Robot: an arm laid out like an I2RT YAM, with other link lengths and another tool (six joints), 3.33 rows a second.
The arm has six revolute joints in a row. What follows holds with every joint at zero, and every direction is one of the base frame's.
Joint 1 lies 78.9 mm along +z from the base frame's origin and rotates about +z.
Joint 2 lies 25.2 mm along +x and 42.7 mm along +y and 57.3 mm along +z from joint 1 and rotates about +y.
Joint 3 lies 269.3 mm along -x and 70.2 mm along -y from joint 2 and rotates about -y.
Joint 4 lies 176.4 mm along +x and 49.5 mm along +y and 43.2 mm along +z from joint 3 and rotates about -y.
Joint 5 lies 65.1 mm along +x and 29.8 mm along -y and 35.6 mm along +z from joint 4 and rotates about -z.
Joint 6 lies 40.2 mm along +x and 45.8 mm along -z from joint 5 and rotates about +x.
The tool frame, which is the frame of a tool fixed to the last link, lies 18.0 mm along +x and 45.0 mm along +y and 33.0 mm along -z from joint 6; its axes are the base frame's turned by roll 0.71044, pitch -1.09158 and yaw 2.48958 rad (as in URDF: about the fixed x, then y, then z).
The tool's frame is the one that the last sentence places.
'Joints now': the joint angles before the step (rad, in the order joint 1, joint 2, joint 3, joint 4, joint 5, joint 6). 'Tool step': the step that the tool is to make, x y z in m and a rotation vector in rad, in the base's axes. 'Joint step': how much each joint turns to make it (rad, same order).
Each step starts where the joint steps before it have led.
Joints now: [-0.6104 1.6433 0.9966 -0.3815 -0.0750 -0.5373]
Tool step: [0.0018 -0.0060 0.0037 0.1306 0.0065 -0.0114]
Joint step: [-0.0469 0.0559 0.0708 -0.0953 -0.1059 0.0179]
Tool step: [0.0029 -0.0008 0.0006 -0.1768 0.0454 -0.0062]
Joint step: [0.0545 -0.0315 -0.0072 0.0409 0.1780 -0.0273]
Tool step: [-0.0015 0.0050 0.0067 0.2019 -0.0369 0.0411]
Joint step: [-0.0388 0.0303 0.0457 -0.1017 -0.2013 0.0159]
